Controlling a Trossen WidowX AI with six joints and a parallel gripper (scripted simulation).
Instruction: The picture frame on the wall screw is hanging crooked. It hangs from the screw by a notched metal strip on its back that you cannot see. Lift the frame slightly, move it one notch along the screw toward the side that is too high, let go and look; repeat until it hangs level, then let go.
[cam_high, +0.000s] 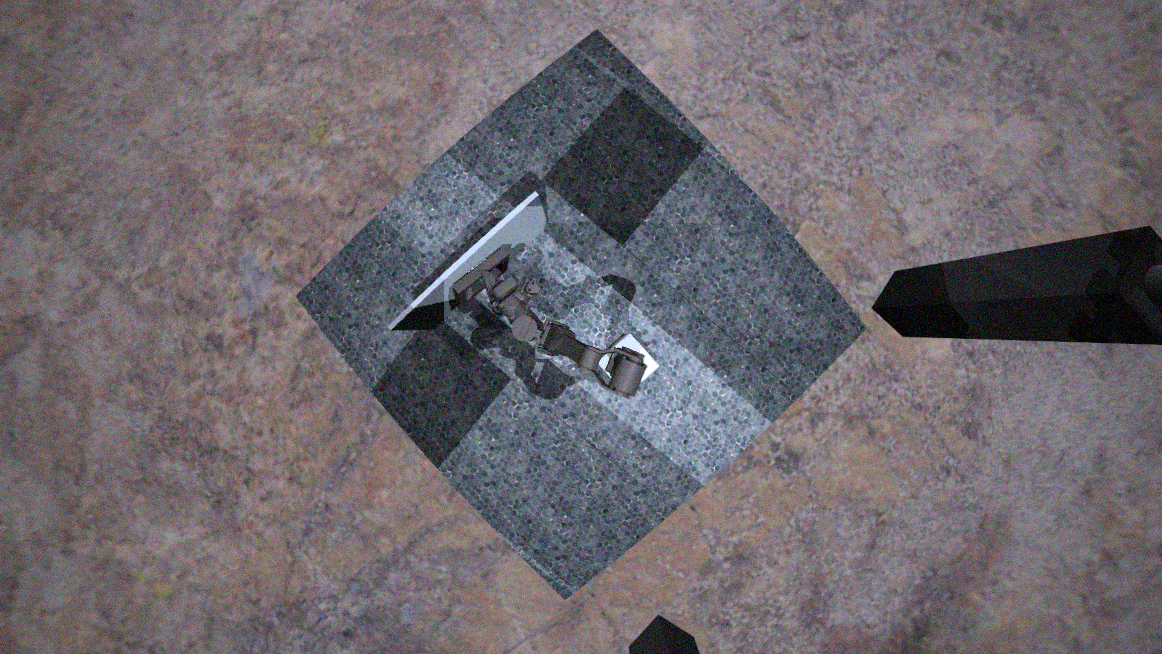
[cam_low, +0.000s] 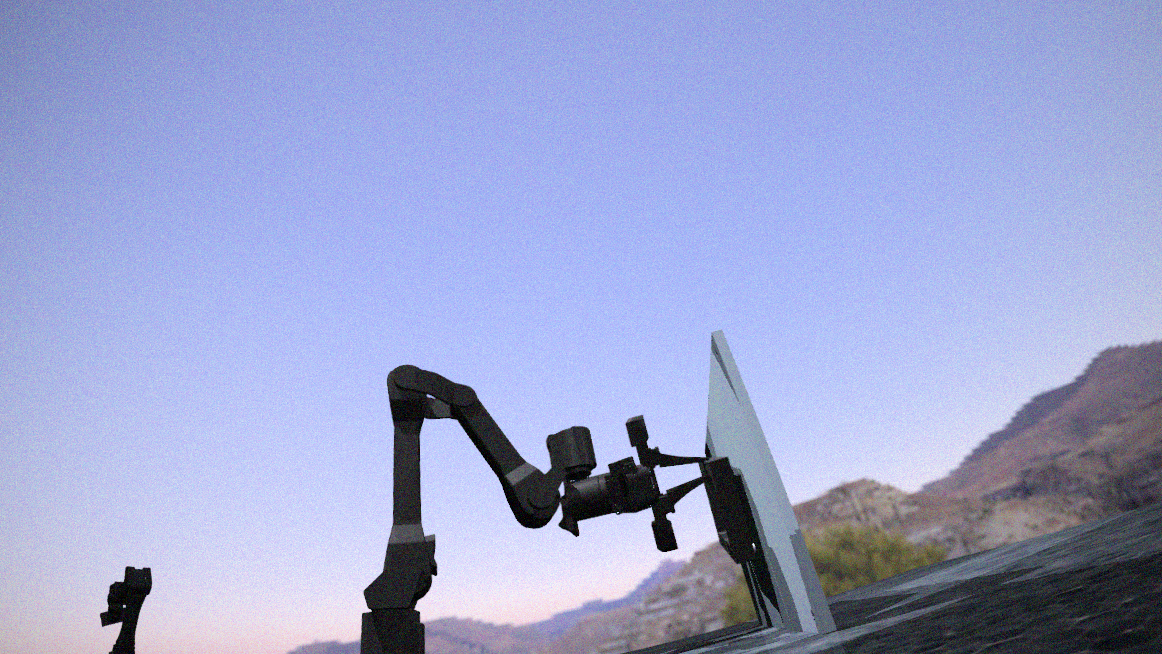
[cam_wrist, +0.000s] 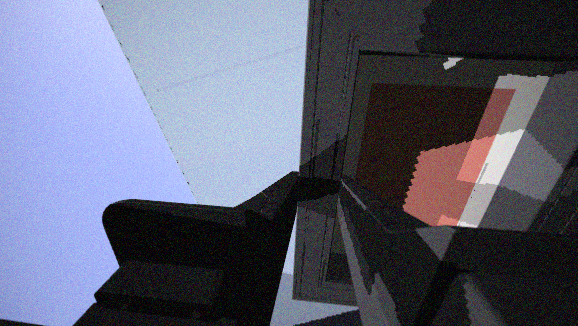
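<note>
Right now my gripper tip is 5 cm above the picture frame, 1 cm to the right of it and 1 cm short of it. The rest, counted from my gripper tip: wall panel 7 cm below, 3 cm ahead, 1 cm to the left.
</note>
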